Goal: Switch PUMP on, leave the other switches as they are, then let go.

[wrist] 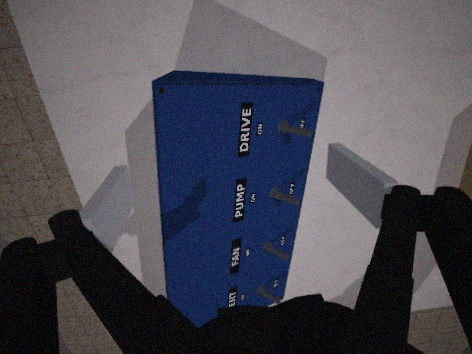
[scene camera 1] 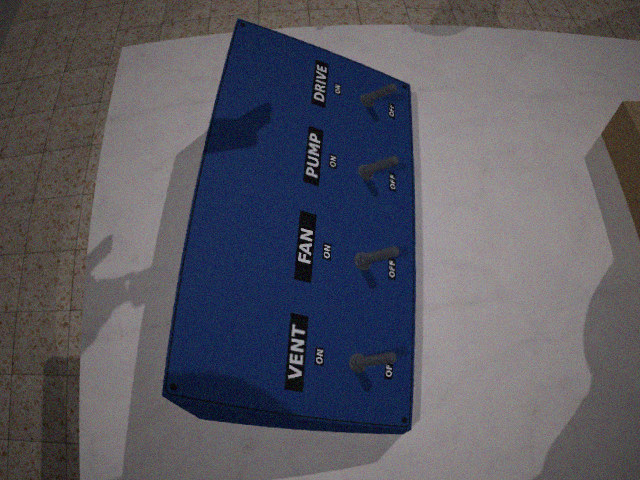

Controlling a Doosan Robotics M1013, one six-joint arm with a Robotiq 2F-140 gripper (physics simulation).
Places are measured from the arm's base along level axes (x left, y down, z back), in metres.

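Pixels of known places: gripper, fingertip midpoint: (wrist: 231, 171).
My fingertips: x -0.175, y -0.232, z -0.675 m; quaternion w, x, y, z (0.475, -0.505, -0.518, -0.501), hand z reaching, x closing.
Observation:
For each thing: its top centre in the pictures, then the offset to it from my fingertips. Level surfaces: height alone.
- PUMP lever, middle of its top: (scene camera 1: 382, 156) (wrist: 289, 203) dx +0.158, dy +0.209, dz +0.101 m
- DRIVE lever, middle of its top: (scene camera 1: 382, 84) (wrist: 300, 134) dx +0.039, dy +0.209, dz +0.112 m
- FAN lever, middle of its top: (scene camera 1: 381, 248) (wrist: 279, 259) dx +0.278, dy +0.209, dz +0.090 m
- VENT lever, middle of its top: (scene camera 1: 378, 355) (wrist: 271, 303) dx +0.397, dy +0.209, dz +0.080 m
- white table top, its level: dy +0.340 m
The blue switch panel (scene camera 1: 248, 217) (wrist: 200, 150) lies on the pale table. The PUMP lever (scene camera 1: 379, 167) (wrist: 285, 196) leans toward its OFF label. The DRIVE lever (scene camera 1: 379, 95) (wrist: 295, 129), the FAN lever (scene camera 1: 377, 257) (wrist: 276, 251) and the VENT lever (scene camera 1: 373, 360) (wrist: 269, 294) also lean toward OFF. My gripper (wrist: 231, 171) is wide open and empty. In the wrist view its fingertips stand to either side of the panel, above it and apart from the levers. The gripper does not show in the scene view; shadows fall on the panel and table.
The white table top (scene camera 1: 491, 206) (wrist: 100, 45) surrounds the panel. A brown block (scene camera 1: 625, 155) stands at the right edge of the scene view, and part of it shows in the wrist view (wrist: 466, 172). Tiled floor (scene camera 1: 41, 206) (wrist: 30, 140) lies beyond the table's left edge.

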